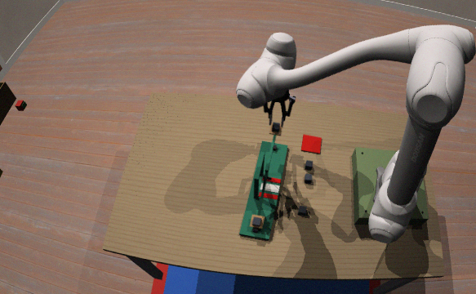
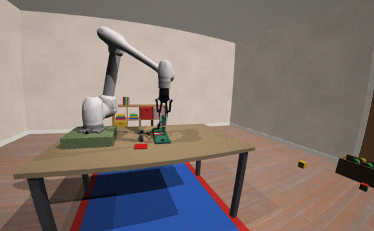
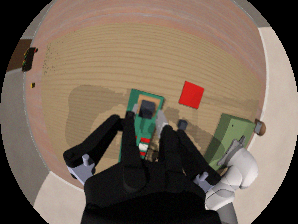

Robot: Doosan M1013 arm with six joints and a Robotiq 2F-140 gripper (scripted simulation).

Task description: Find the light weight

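Now: hand 21 cm above the red dish, 17 cm past it and 7 cm to the left of it. From my hand the other things lie so: green rocker balance 20 cm to the left, 12 cm below, 2 cm behind.
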